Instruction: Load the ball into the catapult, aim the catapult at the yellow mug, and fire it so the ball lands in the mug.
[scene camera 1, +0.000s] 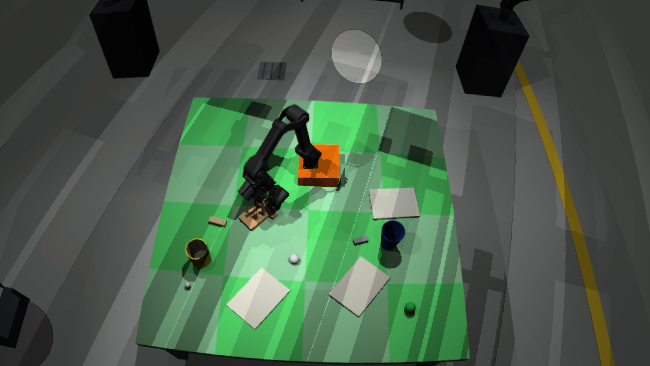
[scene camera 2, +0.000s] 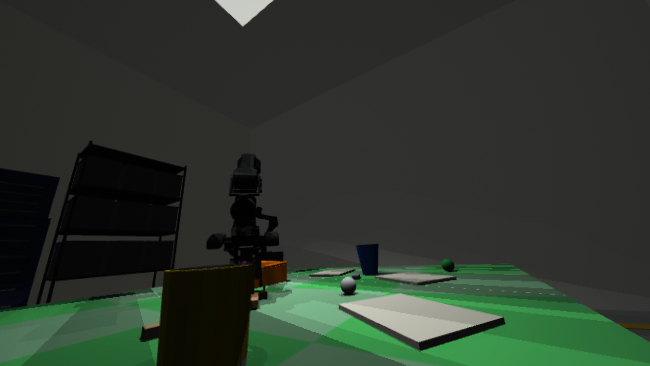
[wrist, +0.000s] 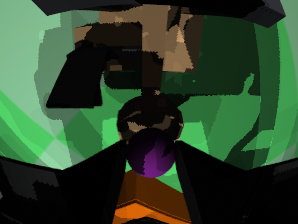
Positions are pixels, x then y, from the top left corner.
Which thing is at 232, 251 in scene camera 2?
My gripper.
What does my gripper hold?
A purple ball.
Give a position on a wooden catapult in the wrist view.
149, 43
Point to my gripper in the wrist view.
150, 146
